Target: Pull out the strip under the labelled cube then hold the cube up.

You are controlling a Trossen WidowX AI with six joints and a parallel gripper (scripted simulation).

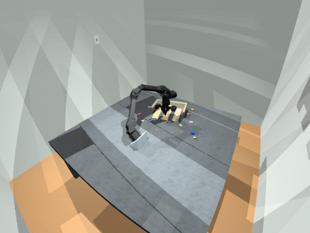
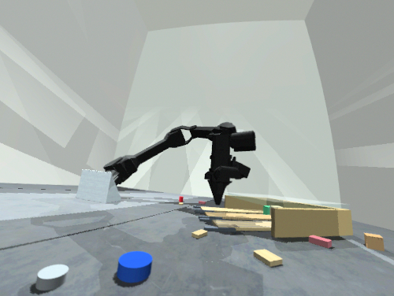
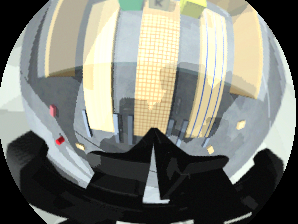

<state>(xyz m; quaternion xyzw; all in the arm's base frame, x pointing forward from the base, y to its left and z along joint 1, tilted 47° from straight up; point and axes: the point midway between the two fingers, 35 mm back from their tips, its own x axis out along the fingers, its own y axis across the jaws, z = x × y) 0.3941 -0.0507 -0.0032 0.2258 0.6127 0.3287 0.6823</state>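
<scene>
Right now the strip is 70 mm ahead of my gripper tip, 110 mm to the left of it and 30 mm below it. Also, from my gripper tip: blue disc 100 mm behind, 290 mm to the right, 30 mm below; orange block 250 mm ahead, 180 mm to the right, 20 mm below; green cube 190 mm ahead, 80 mm to the left, 20 mm below.
</scene>
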